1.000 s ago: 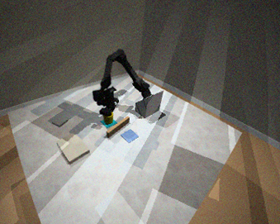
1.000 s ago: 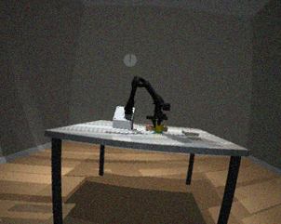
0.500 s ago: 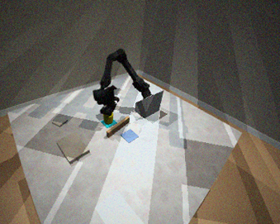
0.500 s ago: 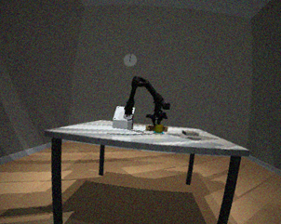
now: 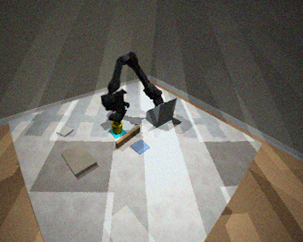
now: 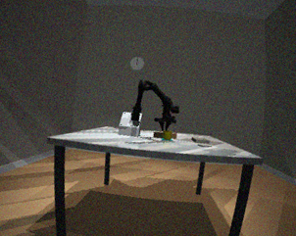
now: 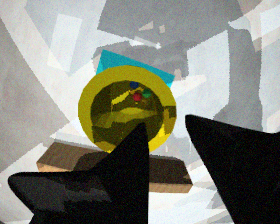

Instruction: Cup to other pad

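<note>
Now: the yellow cup 4 cm below my gripper tip and 2 cm ahead of it. From my gripper tip the other things lie so: wooden bar 11 cm to the left, 6 cm below, 2 cm ahead; teal pad 8 cm below, 3 cm ahead, 1 cm to the left; blue pad 21 cm to the left, 8 cm below.
</note>
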